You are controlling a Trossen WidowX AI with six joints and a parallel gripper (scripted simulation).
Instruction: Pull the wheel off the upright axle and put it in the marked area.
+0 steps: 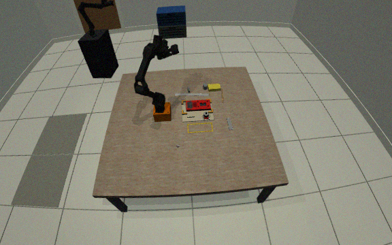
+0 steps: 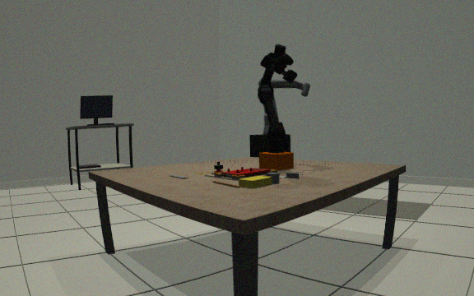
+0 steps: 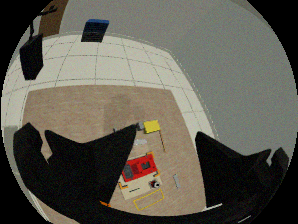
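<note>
The dark wheel lies 43 cm below my gripper tip, 24 cm ahead of it and 18 cm to the right of it. Round my gripper tip: yellow block 45 cm below, 29 cm ahead, 18 cm to the left; then grey piece 45 cm below, 21 cm ahead, 18 cm to the left; then axle 43 cm below, 24 cm ahead, 18 cm to the right.
</note>
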